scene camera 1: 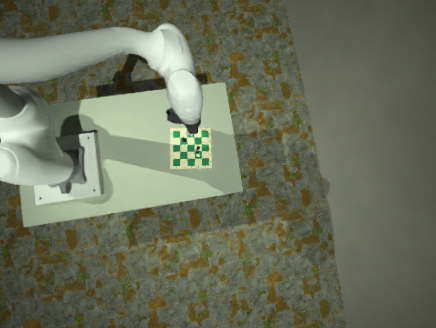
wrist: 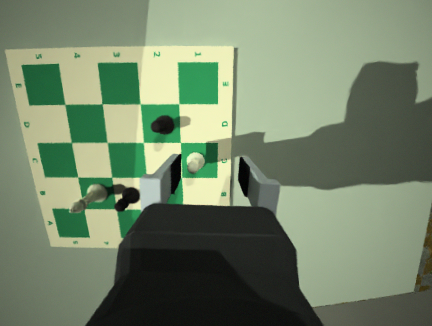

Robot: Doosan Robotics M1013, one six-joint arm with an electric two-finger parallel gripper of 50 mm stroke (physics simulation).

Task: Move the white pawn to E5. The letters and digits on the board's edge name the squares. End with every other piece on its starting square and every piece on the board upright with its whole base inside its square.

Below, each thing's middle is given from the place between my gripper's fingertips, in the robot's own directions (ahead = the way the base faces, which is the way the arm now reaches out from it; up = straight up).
The chessboard (scene camera 1: 182, 154) lies 90 mm to the right of my hand and 40 mm below it.
